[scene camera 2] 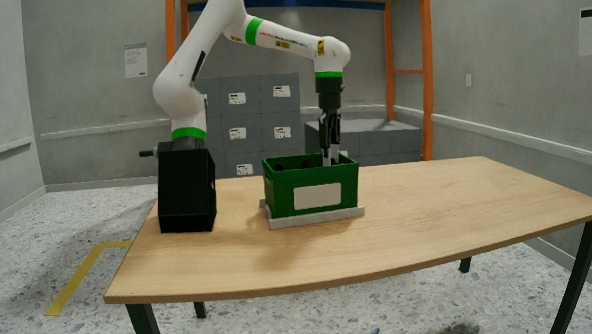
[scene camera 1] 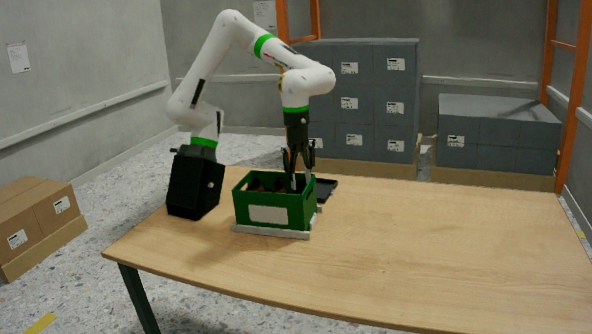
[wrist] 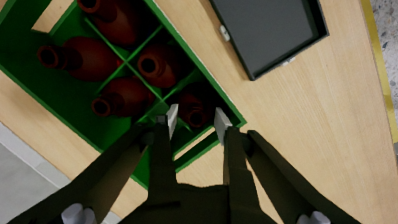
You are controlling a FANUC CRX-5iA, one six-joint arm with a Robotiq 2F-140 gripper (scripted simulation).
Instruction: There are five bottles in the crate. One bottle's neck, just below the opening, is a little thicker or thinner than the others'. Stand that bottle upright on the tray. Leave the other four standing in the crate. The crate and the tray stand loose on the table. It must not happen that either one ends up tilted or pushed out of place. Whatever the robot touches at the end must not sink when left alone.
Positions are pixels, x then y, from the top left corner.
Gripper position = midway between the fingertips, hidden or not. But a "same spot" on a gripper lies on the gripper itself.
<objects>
My gripper shows in scene camera 2 (330,164), in scene camera 1 and in the wrist view. One and the same spot on my gripper: (scene camera 1: 289,168) is (wrist: 142,155).
</objects>
